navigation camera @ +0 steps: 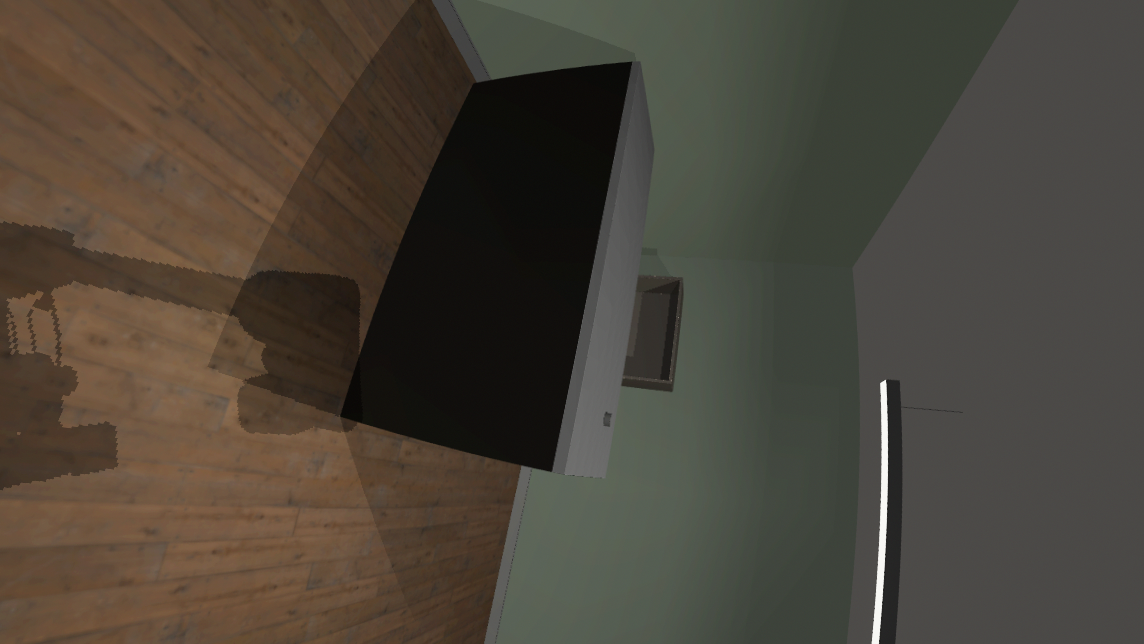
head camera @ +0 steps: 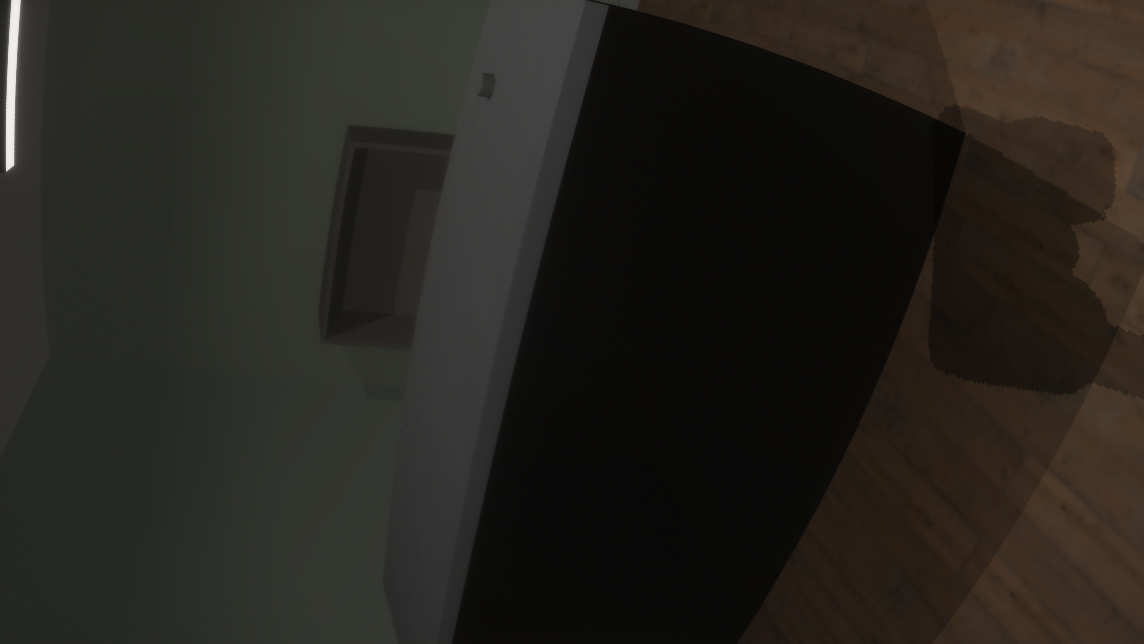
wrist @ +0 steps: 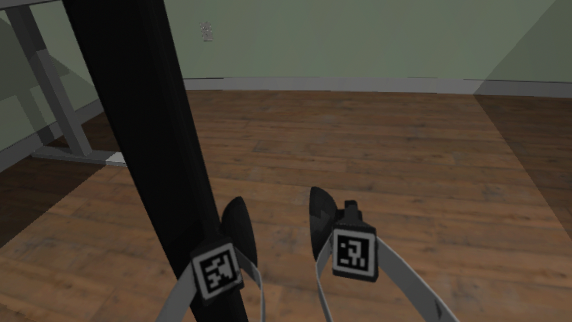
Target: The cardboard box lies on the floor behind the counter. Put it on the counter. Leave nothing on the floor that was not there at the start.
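Frame: origin at the robot's base, x ahead, y left, z up, level; centimetres.
Where they show: gripper, fingertip midpoint: (wrist: 279, 216).
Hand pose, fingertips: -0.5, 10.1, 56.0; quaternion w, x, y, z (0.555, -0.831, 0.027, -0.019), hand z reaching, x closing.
Each offset is from my fingertips to the centre of the thing, as dx, dy, dz. "spot": to the spot under its first point.
The counter (head camera: 704, 280) (navigation camera: 496, 264) has a black front and a pale grey top and appears turned sideways in the head and navigation views. A small grey object {+150.8, -51.9, +36.3} (head camera: 486, 85) (navigation camera: 606, 419) is on its top near one end. The cardboard box does not show in these views; the floor behind the counter is hidden by it. My gripper (wrist: 279, 216) is open, with its two dark fingertips apart over the wooden floor and no object between them. The gripper does not show in the head or navigation view.
An open box-shaped wall frame (head camera: 400, 138) (navigation camera: 650, 385) is beyond the counter top. In the wrist view, a slanted black bar (wrist: 145, 125) stands close at the left finger, and a grey table leg {spot: -80.0, +124.2, -27.1} (wrist: 62, 105) is farther left. A shadow of the robot falls on the floor beside the counter.
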